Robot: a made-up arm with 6 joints.
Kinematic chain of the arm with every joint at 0, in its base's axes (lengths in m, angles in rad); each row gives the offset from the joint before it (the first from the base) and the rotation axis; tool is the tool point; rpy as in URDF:
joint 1: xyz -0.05 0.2 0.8 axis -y
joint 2: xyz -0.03 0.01 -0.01 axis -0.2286 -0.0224 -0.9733
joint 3: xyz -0.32 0.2 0 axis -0.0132 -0.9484 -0.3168
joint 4: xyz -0.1 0 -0.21 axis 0.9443 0.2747 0.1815
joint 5: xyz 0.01 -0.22 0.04 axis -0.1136 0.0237 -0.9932
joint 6: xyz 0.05 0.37 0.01 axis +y
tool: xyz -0.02 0 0.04 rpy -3.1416 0 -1.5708
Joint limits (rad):
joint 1: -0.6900..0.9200
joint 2: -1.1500..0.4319
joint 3: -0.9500..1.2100
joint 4: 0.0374..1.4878
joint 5: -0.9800..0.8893
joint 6: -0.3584..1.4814
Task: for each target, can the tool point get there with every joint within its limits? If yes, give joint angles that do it. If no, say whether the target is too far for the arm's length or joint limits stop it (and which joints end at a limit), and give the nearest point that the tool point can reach.
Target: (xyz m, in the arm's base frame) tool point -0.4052 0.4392 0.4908
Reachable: yes | joints 0.5494 0.0046 0.3577 0.9070 -0.4013 1.3018
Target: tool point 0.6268 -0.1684 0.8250
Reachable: no: joint limits stop it (at a limit: joint 1, joint 2, joint 5, joint 6) | nearest point 0.1425 0.3577 0.7270 | short by 0.722 m
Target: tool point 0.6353 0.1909 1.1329
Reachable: no: joint limits stop it (at a limit: joint 1, joint 2, joint 4, joint 5, joint 6) | nearest point 0.1411 0.3995 0.7969 | short by 0.633 m
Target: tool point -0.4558 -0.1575 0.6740
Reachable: yes | joints 0.4699 -1.0048 -0.6578 0.7770 -0.5105 -0.1251
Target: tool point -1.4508 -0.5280 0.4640
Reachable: no: too far | nearest point -0.7132 -0.1314 0.6409 | short by 0.856 m
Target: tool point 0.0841 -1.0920 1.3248
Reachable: no: too far | nearest point -0.2015 -0.3510 1.1410 | short by 0.815 m
